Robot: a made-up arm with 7 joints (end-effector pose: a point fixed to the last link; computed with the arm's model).
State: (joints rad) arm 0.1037 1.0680 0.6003 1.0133 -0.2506 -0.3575 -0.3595
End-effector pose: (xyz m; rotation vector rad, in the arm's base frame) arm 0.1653 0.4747 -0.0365 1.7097 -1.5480 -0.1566
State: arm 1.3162 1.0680 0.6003 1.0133 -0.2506 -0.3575 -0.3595
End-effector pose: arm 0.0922 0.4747 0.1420 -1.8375 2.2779 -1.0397
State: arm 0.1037 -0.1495 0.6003 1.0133 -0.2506 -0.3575 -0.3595
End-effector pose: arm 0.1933 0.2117 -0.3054 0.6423 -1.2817 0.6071
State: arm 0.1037 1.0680 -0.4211 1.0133 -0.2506 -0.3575 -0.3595
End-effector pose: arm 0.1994 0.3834 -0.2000 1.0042 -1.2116 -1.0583
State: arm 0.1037 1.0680 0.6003 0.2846 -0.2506 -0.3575 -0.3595
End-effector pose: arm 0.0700 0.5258 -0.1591 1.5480 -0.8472 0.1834
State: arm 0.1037 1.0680 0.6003 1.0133 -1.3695 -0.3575 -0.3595
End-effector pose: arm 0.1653 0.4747 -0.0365 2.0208 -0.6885 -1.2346
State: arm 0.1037 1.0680 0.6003 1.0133 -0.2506 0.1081 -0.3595
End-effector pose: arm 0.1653 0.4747 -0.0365 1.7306 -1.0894 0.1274
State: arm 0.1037 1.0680 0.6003 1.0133 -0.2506 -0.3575 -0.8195
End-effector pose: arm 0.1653 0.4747 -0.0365 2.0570 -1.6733 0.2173
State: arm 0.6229 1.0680 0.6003 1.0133 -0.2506 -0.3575 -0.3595
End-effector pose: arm 0.1616 0.4747 0.0503 1.8412 -1.9119 0.3127
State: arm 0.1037 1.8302 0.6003 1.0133 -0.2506 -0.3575 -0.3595
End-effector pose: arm 0.1405 0.4216 0.2017 2.3323 -1.5137 -0.7825
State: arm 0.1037 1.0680 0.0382 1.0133 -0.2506 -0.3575 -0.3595
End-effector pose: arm 0.2083 0.4253 -0.1224 1.3417 -1.3912 -0.6864
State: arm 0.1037 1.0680 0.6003 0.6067 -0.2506 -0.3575 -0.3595
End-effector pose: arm 0.1195 0.5161 -0.1056 1.6355 -1.1545 0.0416
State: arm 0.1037 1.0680 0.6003 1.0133 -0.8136 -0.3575 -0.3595
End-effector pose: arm 0.1653 0.4747 -0.0365 1.9252 -1.1601 -0.7126
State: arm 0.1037 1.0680 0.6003 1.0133 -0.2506 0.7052 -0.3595
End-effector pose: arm 0.1653 0.4747 -0.0365 1.6557 -0.4963 0.4487
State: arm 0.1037 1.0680 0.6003 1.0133 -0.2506 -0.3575 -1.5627
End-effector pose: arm 0.1653 0.4747 -0.0365 -2.3931 1.6448 -0.9002
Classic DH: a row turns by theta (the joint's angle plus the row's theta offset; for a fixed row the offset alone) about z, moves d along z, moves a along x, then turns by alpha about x. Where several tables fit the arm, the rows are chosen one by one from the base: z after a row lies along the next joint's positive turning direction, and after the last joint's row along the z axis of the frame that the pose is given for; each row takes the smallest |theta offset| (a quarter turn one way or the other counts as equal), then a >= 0, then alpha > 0; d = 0 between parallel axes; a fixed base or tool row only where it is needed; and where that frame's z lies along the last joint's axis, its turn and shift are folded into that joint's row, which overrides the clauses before.
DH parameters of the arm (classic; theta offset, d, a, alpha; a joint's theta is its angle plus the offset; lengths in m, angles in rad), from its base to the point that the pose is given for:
base (fixed): 0 0 0 1.5708
joint 1: 1.5708 -0.1493 0 1.5708
joint 2: 1.5708 0 0 1.5708
joint 3: 1.5708 -0.1895 0 1.5708
joint 4: 0 0 0 -1.5708
joint 5: 0 -0.2294 0 -1.5708
joint 6: -1.5708 0 0 1.5708
joint 7: 1.5708 0 0 1.5708
tool (fixed): -1.5708 0 0 0

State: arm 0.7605 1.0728 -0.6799 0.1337 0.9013 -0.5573 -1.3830
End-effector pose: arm 0.1661 0.5063 -0.1401 2.1158 -1.1123 1.3484
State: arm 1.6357 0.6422 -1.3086 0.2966 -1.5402 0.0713 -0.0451
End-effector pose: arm 0.3643 0.3424 0.0411 2.1852 0.0397 -1.6666
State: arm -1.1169 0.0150 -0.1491 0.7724 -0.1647 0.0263 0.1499
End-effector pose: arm -0.2488 0.1308 -0.2976 -0.2850 0.3813 -0.2377
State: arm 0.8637 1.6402 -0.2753 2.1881 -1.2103 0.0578 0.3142
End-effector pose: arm 0.1525 0.2094 0.1065 -2.5462 0.5680 1.5630
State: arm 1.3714 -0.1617 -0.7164 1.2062 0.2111 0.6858 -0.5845
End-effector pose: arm 0.2723 -0.0333 0.1099 0.3272 -1.9589 -0.2968
